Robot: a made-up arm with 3 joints. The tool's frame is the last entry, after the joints.
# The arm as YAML. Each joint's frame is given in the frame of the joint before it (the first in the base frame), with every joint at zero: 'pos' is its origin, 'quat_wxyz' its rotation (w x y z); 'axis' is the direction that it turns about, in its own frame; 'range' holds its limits. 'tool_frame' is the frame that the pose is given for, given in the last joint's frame.
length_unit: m
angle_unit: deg
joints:
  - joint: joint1
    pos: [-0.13, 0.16, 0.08]
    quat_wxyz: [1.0, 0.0, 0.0, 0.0]
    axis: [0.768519, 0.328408, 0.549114]
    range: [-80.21, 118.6]
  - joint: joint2
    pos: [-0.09, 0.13, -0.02]
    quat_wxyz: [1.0, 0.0, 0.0, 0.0]
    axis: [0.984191, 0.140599, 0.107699]
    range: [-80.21, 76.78]
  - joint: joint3
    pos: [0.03, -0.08, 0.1]
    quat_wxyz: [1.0, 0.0, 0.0, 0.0]
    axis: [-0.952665, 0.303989, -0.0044]
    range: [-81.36, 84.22]
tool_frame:
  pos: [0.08, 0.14, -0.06]
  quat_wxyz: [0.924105, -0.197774, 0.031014, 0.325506]
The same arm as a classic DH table. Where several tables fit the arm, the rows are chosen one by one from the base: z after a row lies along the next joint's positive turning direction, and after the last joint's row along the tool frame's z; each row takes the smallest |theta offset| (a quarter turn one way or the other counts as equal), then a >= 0, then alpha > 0; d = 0 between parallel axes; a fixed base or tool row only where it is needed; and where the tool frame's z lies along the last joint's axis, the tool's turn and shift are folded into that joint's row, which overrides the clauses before.
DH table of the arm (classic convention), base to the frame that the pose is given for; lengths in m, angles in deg. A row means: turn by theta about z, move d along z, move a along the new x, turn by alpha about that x. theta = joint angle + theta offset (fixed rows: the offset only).
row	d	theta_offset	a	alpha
base (fixed)	0.1172	-66.86	-0.1982	-56.69
joint1	0.0292	-30.49	-0.1331	-30.49
joint2	-0.2503	-52.76	0.1127	153.55
joint3	-0.171	-55.94	-0.1688	-79.56
tool (fixed)	-0.0009	144.65	0	0
Joint limits (deg, base to tool): -80.21..118.6 -80.21..76.78 -81.36..84.22

